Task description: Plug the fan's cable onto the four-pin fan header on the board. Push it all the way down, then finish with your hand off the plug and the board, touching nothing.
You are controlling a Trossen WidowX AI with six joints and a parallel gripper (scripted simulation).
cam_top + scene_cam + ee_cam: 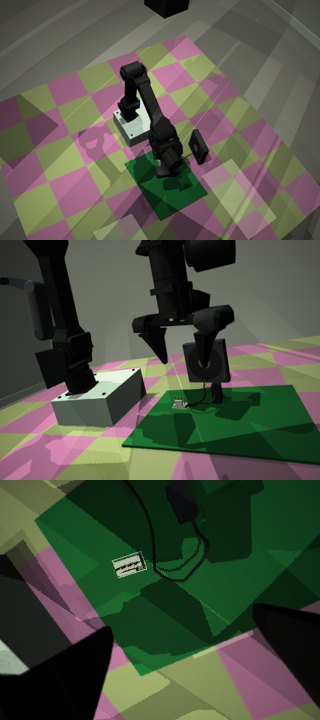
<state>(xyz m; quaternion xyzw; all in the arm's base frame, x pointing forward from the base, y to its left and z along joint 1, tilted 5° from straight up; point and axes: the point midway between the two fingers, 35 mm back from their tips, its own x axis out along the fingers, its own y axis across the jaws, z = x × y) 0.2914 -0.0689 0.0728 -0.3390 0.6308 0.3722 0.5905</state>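
The dark fan plug lies 50 mm ahead of my gripper tip, 60 mm to the left of it and 90 mm below it. Also, from my gripper tip: green board: 40 mm ahead, 20 mm to the left, 130 mm below; black square fan: 30 mm ahead, 200 mm to the left, 50 mm below.
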